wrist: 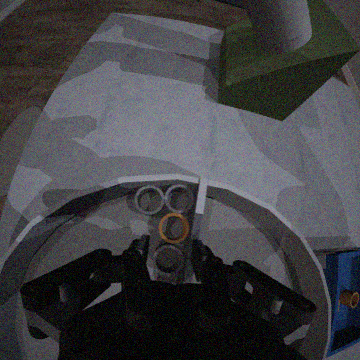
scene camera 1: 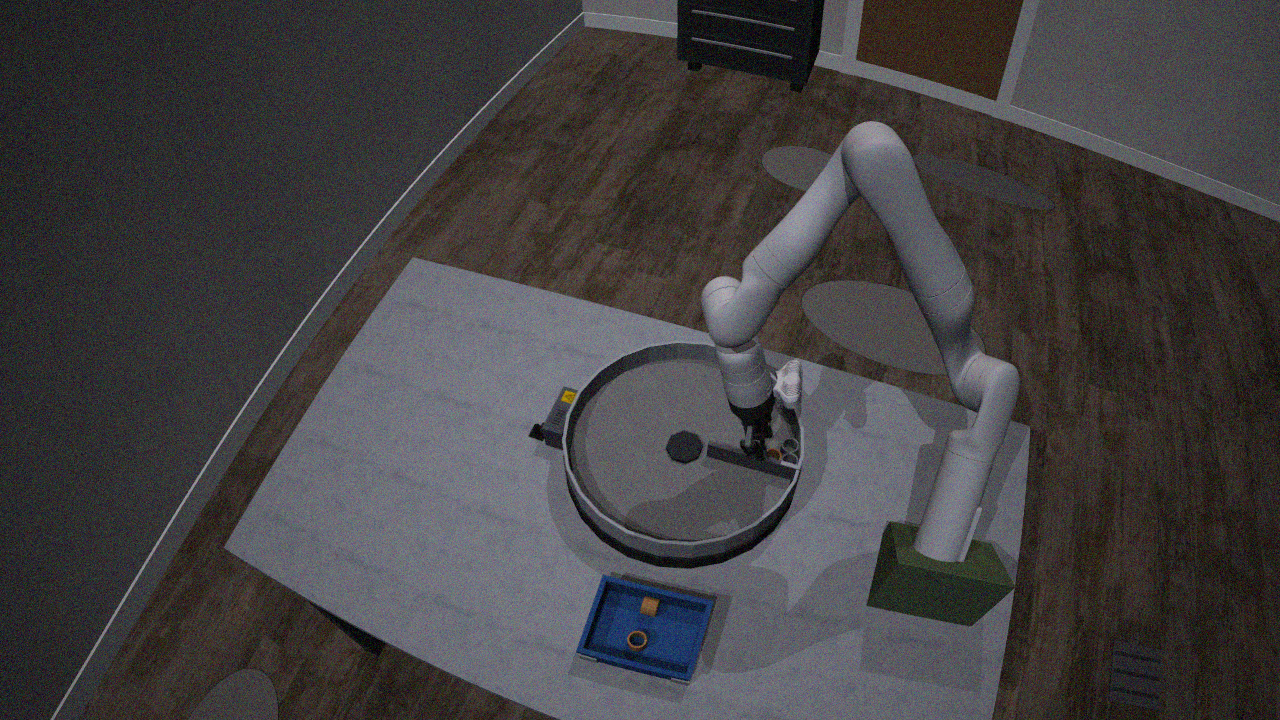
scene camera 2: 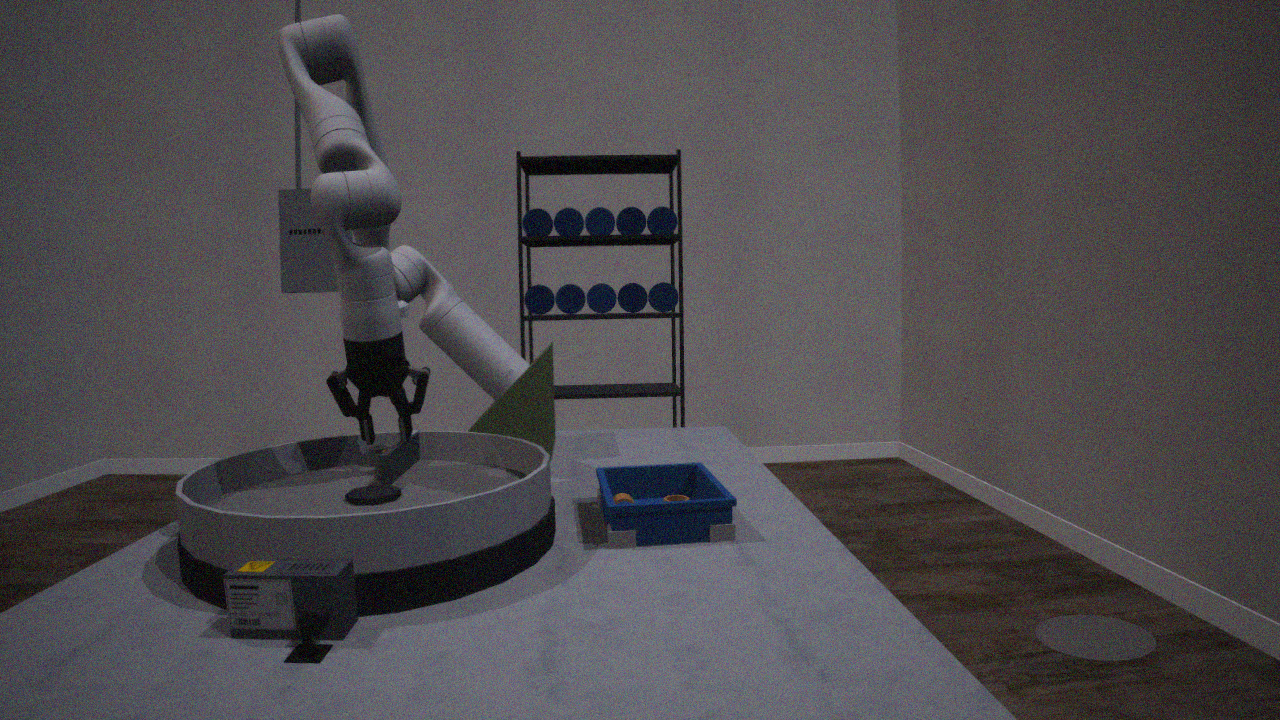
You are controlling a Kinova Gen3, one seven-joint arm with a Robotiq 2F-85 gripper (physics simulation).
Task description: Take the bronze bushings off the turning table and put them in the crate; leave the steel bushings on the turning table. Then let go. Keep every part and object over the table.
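Frame: origin at the arm's base, x ahead, y left, z up, level; centimetres.
Seen in the pictures: gripper, fingertip midpoint: (wrist: 170, 246) (scene camera 1: 764, 447) (scene camera 2: 388, 441); arm's base, link origin: (wrist: 284, 36) (scene camera 1: 937, 551) (scene camera 2: 513, 383).
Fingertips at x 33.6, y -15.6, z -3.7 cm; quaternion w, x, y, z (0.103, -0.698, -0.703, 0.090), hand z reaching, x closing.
Pixels of each thing's top centre, then the offset from my fingertips to it. "spot": a spot on its surface instead.
- blue crate, top centre: (scene camera 2: 659, 482) (scene camera 1: 645, 627) (wrist: 358, 299) dx +10.9, dy +35.9, dz -4.4 cm
- lying, top centre: (scene camera 2: 622, 495) (scene camera 1: 650, 603) dx +11.5, dy +31.1, dz -5.7 cm
- upright, top centre: (scene camera 2: 676, 498) (scene camera 1: 637, 639) (wrist: 354, 299) dx +11.8, dy +37.9, dz -6.4 cm
- grey box with a yellow label, surface spot: (scene camera 2: 290, 600) spot: dx +39.3, dy +0.1, dz -5.8 cm
The turning table (scene camera 1: 626, 402) (scene camera 2: 358, 541) holds one bronze bushing (scene camera 1: 774, 454) (wrist: 161, 228) beside its radial bar (scene camera 1: 726, 454) (wrist: 201, 197). In the wrist view, two steel bushings, one at left (wrist: 150, 187) and one at right (wrist: 178, 186), stand by the rim beyond the bronze one. A third grey, steel-looking bushing (wrist: 169, 245) shows nearer, between the finger outlines. My gripper (scene camera 1: 754, 449) (scene camera 2: 386, 440) (wrist: 170, 246) is partly open and empty, low over the turning table. The blue crate (scene camera 1: 680, 626) (scene camera 2: 671, 523) (wrist: 340, 270) holds two bronze bushings, one lying (scene camera 1: 649, 606) and one upright (scene camera 1: 637, 648).
A grey box with a yellow label (scene camera 1: 559, 416) (scene camera 2: 290, 600) sits against the turning table's outer side. The turning table's raised wall surrounds my gripper. The green arm base (scene camera 1: 939, 582) (wrist: 280, 90) stands at the table's right. The crate is beside the turning table, near the front edge in scene camera 1.
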